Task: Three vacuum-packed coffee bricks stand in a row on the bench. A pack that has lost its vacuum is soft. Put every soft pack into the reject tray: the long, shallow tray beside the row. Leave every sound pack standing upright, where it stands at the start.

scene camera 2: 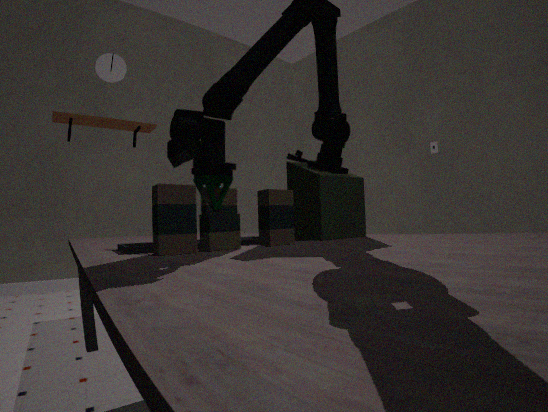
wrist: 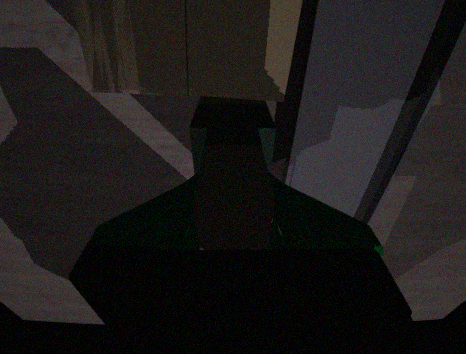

Labels:
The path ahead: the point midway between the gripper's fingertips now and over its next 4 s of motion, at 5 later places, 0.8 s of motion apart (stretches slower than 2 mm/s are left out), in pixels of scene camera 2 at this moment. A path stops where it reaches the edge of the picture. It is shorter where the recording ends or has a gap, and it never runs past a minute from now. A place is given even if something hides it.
My gripper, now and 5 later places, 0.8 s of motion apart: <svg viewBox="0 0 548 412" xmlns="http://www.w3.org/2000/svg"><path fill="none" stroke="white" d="M213 209L222 169L218 131L214 144L217 179L224 201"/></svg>

